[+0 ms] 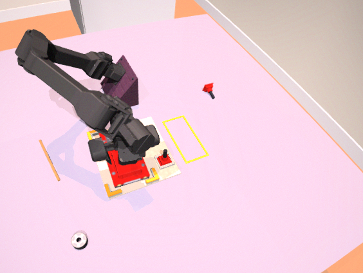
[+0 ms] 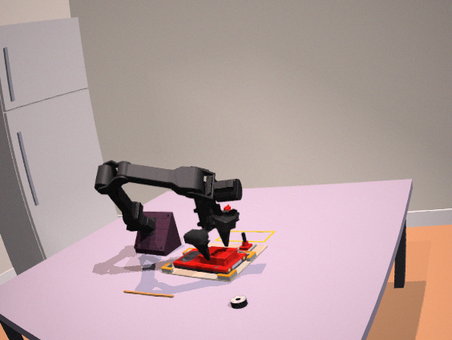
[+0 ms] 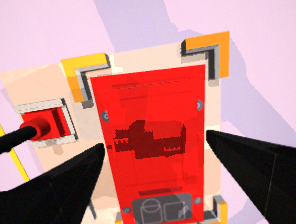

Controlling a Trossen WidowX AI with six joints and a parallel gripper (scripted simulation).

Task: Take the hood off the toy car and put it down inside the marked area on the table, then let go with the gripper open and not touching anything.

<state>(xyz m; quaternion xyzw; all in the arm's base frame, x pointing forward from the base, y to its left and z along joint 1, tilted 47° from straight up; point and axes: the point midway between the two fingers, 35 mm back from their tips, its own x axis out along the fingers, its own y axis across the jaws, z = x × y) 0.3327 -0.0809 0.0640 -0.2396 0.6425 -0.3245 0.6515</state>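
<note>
Now: gripper tip 10 mm above the red hood. Also, from my gripper tip: orange stick (210 mm to the right, 130 mm behind, 40 mm below).
</note>
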